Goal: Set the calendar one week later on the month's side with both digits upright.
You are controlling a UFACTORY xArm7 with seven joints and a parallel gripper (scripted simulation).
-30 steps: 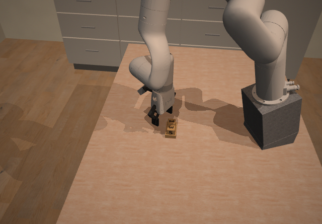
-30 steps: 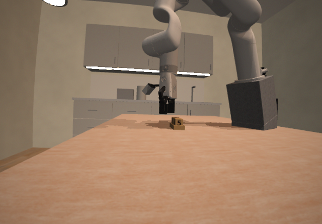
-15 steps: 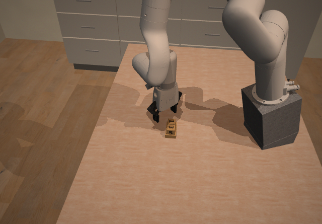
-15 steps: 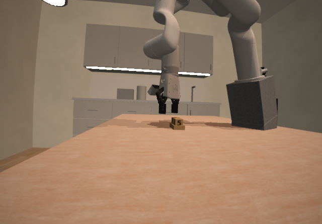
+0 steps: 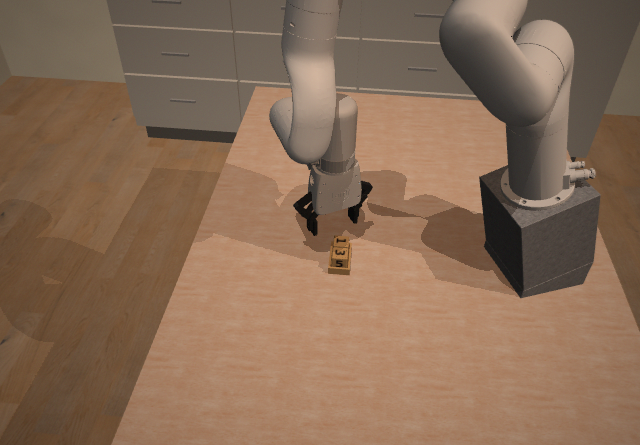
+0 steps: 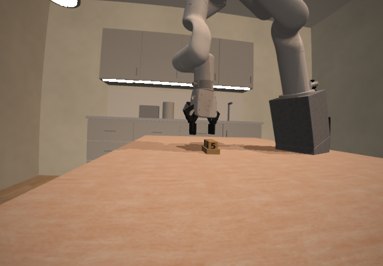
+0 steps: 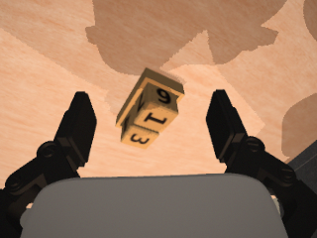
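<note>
Now: the wooden cube 4 cm below my hand, 3 cm to the left of it and 2 cm behind it.
</note>
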